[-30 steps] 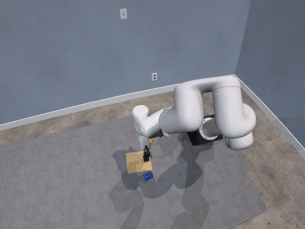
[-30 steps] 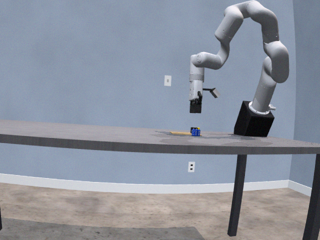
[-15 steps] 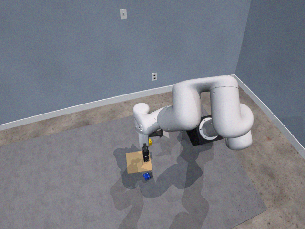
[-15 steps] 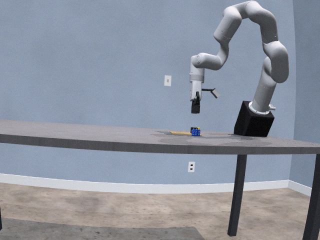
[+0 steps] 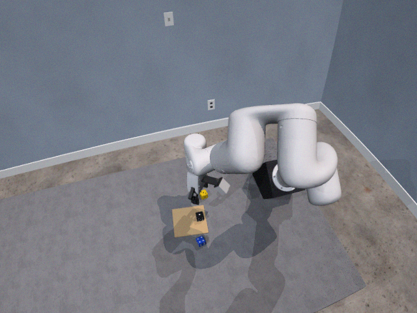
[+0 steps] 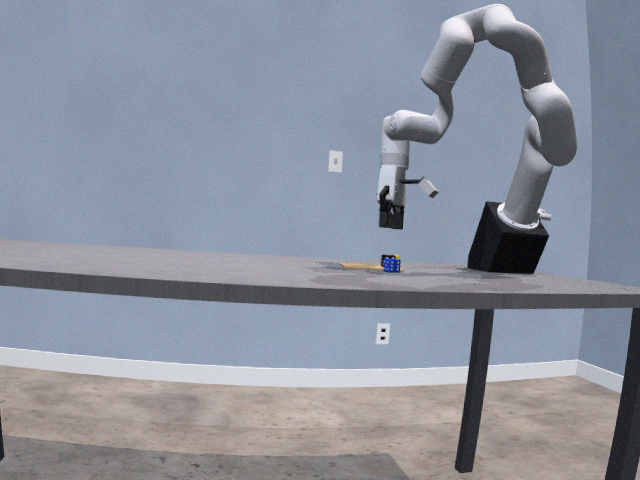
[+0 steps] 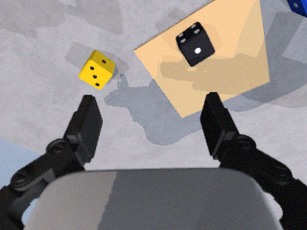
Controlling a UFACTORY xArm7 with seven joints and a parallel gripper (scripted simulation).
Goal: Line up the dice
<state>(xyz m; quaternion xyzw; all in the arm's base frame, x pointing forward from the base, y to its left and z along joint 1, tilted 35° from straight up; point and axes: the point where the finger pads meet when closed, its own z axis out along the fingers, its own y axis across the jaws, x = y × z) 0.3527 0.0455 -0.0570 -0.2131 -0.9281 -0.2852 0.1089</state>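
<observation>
My gripper is now 20 mm past the yellow die, 60 mm to the left of it and 100 mm above it. Also, from my hand: tan mat (50 mm ahead, 60 mm to the left, 110 mm below); black die (10 mm ahead, 50 mm to the left, 90 mm below); blue die (10 mm ahead, 170 mm to the left, 100 mm below).
</observation>
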